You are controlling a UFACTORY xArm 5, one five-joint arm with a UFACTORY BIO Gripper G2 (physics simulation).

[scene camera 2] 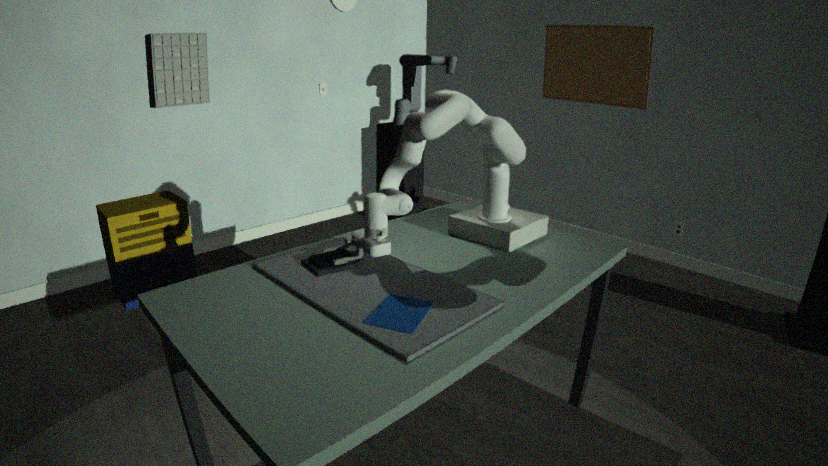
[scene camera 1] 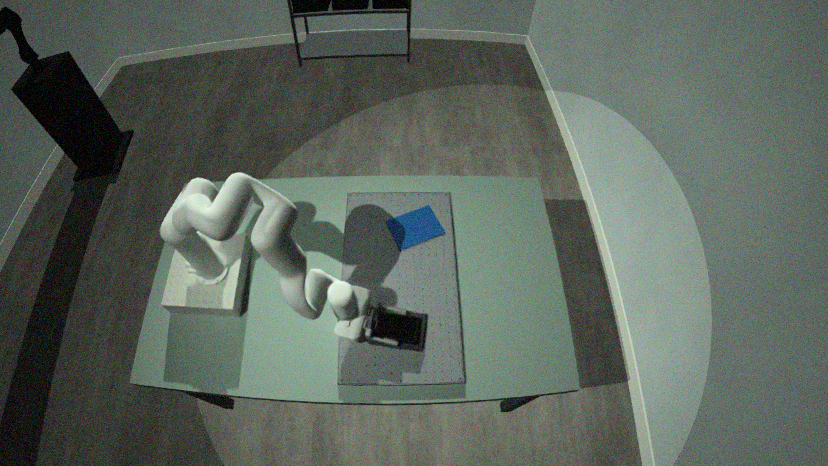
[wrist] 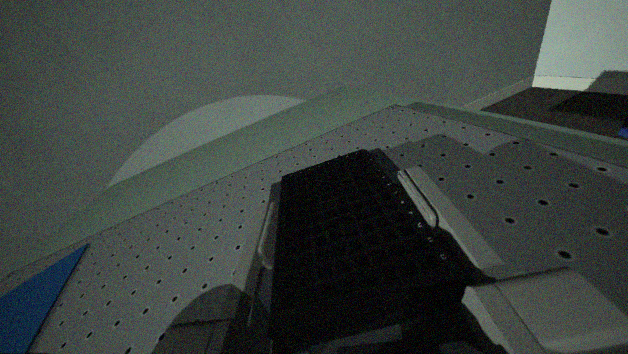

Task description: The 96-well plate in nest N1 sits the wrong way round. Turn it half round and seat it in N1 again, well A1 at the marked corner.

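The dark 96-well plate sits in the dark nest N1, whose rim shows around it. My gripper is shut on the plate, one pale finger along each long side. In the wrist view small pale marks run along the plate's right edge. They are too faint to read, and neither well A1 nor the marked corner can be made out. No gap under the plate can be seen. The plate's near end lies in dark shadow at the bottom of the wrist view.
The nest stands on a grey perforated board on the green table. A flat blue rectangle lies on the board's other end. The arm's shadow falls across the board between them.
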